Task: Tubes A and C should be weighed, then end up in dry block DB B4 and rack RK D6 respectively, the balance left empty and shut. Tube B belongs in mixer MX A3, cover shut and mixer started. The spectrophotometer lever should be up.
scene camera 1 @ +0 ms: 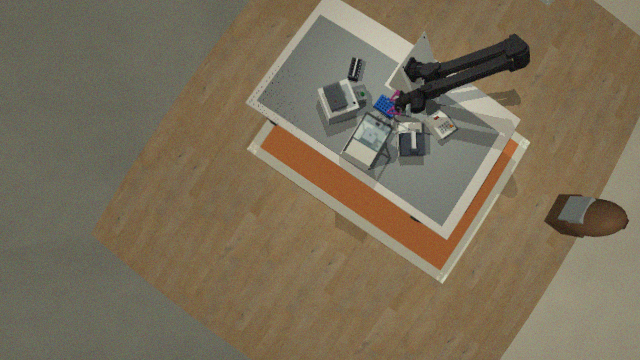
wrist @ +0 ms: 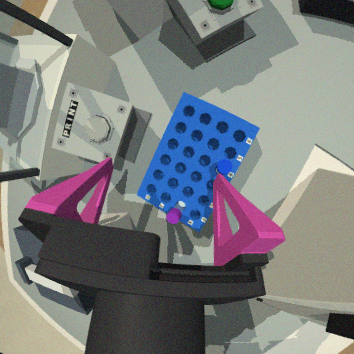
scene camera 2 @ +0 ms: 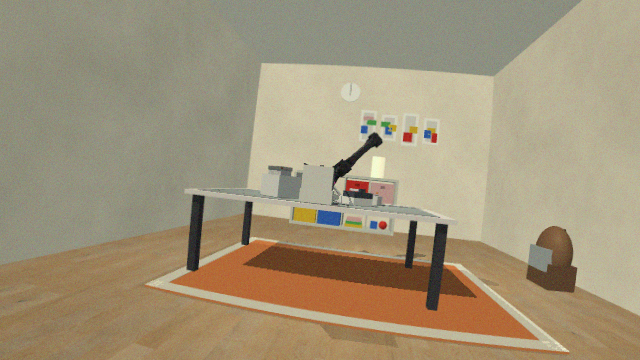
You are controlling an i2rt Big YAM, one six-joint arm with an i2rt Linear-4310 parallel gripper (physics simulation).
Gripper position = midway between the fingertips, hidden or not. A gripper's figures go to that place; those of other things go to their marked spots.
Scene:
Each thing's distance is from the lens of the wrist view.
my gripper [wrist: 164, 170]: 0.15 m
glass-box balance [wrist: 46, 59]: 0.22 m
grey PRINT button box [wrist: 90, 124]: 0.18 m
The marked spots on the glass-box balance and the grey PRINT button box are 0.09 m apart.

